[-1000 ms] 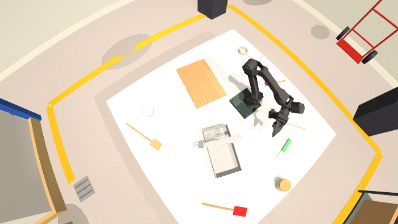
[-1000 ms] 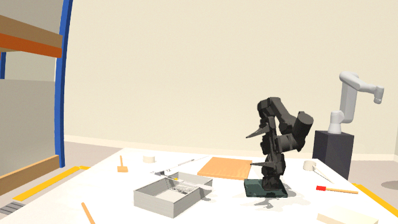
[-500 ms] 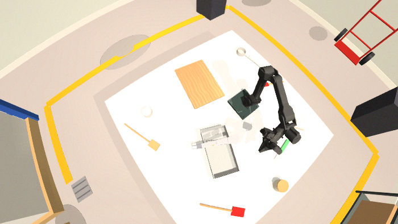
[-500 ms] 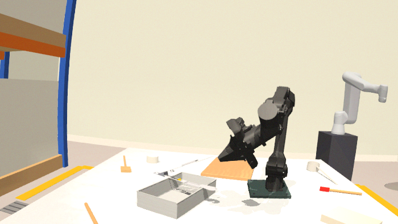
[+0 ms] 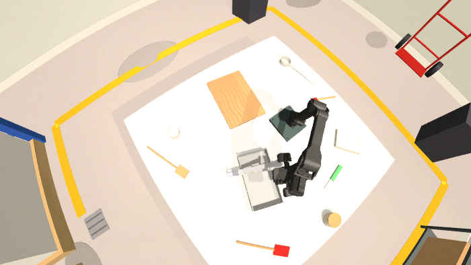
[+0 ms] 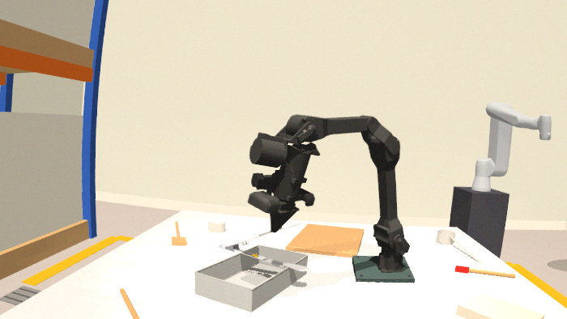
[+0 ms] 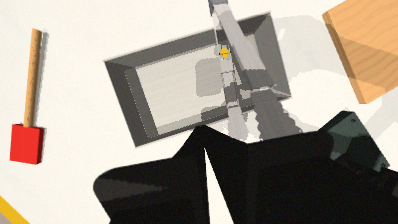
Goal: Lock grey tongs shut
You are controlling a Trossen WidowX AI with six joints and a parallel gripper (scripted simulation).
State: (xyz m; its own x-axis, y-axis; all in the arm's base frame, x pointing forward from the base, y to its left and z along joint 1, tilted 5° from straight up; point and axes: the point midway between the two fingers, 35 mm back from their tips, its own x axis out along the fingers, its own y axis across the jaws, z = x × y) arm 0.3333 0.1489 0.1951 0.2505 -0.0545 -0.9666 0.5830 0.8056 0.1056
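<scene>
Right now the yellow mark is 5 cm ahead of my gripper tip, 11 cm to the right of it and 10 cm below it. Round my gripper tip: cork-topped cylinder: 9 cm behind, 39 cm to the left, 13 cm below; red-headed spatula: 25 cm ahead, 25 cm to the left, 15 cm below; grey roasting tin: 4 cm ahead, 5 cm to the right, 13 cm below.
</scene>
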